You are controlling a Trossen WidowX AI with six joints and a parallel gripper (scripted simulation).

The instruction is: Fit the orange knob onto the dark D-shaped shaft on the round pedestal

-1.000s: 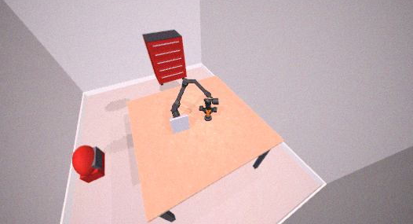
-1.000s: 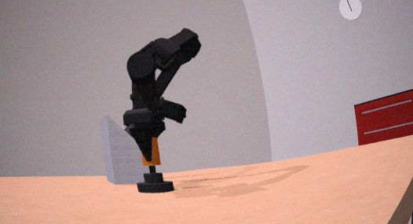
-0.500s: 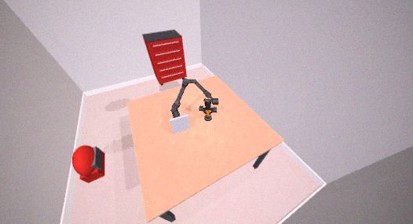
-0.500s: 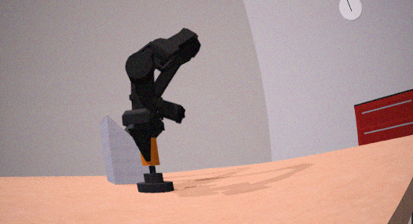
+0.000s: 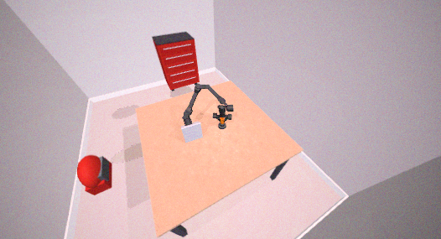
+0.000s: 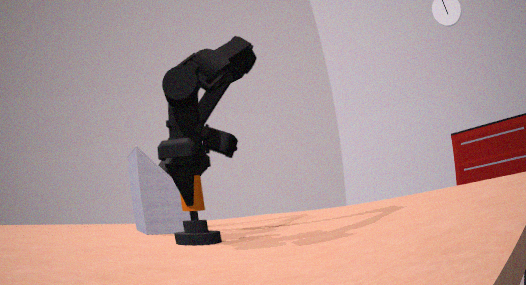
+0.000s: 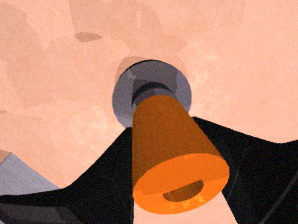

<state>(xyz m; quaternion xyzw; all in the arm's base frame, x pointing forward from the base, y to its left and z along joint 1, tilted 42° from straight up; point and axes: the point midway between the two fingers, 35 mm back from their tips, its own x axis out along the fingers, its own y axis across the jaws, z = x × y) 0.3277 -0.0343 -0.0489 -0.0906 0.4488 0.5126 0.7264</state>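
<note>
My gripper tip is now 20 mm below the orange knob. The rest, counted from my gripper tip: dark pedestal: 40 mm below.
</note>
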